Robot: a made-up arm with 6 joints.
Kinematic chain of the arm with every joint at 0, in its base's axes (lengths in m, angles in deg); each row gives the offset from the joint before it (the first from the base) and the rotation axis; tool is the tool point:
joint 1: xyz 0 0 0.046 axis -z
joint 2: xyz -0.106 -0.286 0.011 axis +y
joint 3: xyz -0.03 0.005 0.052 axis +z
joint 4: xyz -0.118 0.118 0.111 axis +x
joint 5: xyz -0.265 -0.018 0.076 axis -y
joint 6: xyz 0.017 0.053 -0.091 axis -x
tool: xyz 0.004 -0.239 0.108
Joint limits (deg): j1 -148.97..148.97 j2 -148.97..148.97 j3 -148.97..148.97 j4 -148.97..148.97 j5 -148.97..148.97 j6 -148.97..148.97
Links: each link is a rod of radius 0.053 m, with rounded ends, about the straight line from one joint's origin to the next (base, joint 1, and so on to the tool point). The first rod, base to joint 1, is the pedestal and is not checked.
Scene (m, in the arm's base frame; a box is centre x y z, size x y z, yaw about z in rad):
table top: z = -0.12
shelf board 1: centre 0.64 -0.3 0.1 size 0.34 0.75 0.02 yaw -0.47
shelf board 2: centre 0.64 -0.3 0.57 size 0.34 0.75 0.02 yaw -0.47
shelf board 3: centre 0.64 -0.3 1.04 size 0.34 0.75 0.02 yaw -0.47
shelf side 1: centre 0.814 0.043 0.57 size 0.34 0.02 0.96 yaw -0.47
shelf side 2: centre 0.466 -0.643 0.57 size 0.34 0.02 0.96 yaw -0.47
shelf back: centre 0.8 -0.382 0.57 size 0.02 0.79 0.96 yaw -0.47
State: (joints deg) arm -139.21 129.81 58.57 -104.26 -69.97 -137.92
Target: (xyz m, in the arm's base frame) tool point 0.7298 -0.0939 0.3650
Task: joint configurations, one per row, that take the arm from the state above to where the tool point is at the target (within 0.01 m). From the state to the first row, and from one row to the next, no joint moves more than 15 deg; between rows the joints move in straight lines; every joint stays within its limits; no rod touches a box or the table.
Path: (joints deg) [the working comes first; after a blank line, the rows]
Joints at the target: -83.57 111.79 50.21 -88.31 -33.69 -148.97
Straight joint move there: touches shelf side 1.

1: -131.58 129.71 51.80 -98.89 -57.28 -139.76
2: -123.95 129.60 45.03 -93.53 -44.59 -141.60
3: -116.31 129.50 38.26 -88.16 -31.90 -143.45
4: -108.68 129.39 31.49 -82.80 -19.21 -145.29
5: -101.05 129.29 24.72 -77.43 -6.52 -147.13
6: -93.42 129.18 17.95 -72.07 6.17 -148.97
7: -90.14 123.38 28.70 -77.48 -7.12 -148.97
8: -86.85 117.59 39.46 -82.89 -20.40 -148.97
9: -83.57 111.79 50.21 -88.31 -33.69 -148.97

